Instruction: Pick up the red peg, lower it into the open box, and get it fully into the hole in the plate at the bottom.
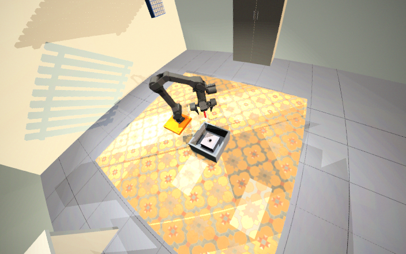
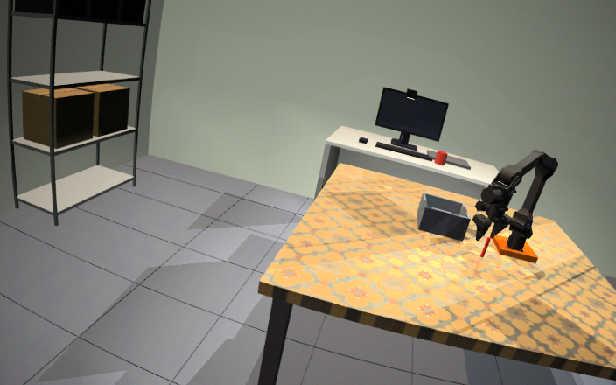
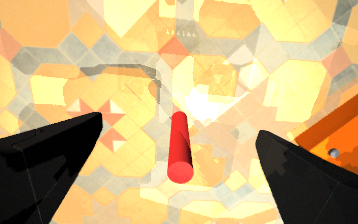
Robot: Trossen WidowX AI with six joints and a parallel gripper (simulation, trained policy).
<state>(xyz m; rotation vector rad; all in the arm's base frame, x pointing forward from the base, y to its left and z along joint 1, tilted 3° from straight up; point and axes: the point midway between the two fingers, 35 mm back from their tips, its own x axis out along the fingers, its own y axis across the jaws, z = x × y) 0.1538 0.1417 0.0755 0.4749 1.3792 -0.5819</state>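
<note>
The red peg is 2 cm below my gripper tip, 2 cm behind it and 1 cm to the left of it. From my gripper tip the other things lie so: pale plate: 17 cm ahead, 16 cm to the right, 2 cm below; grey box: 17 cm ahead, 16 cm to the right, 4 cm below.
</note>
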